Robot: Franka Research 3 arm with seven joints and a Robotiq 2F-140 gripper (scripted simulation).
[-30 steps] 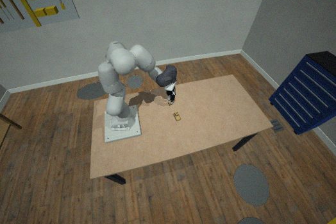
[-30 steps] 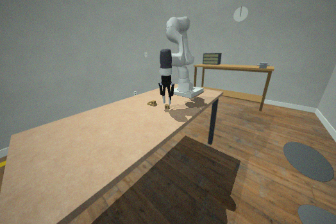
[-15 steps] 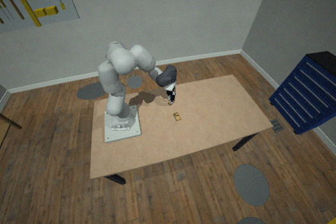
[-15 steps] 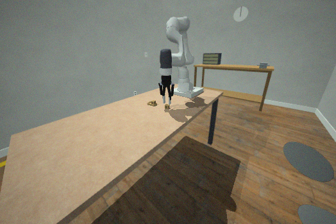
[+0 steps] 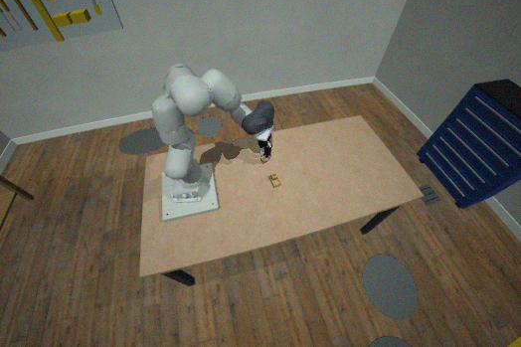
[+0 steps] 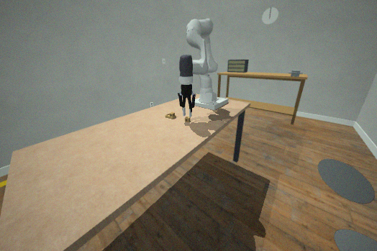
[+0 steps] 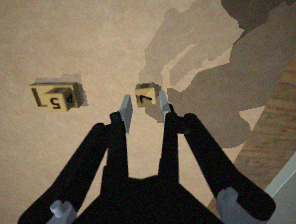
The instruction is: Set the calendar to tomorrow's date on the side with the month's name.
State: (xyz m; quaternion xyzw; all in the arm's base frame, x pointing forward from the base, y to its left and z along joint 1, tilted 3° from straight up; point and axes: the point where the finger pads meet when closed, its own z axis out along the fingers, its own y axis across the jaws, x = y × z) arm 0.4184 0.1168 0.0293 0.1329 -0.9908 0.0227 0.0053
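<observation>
Right now my hand is 6 cm above the wooden digit cube. From my hand the other things lie so: wooden tray (3 cm ahead, 16 cm to the right, 6 cm below).
</observation>
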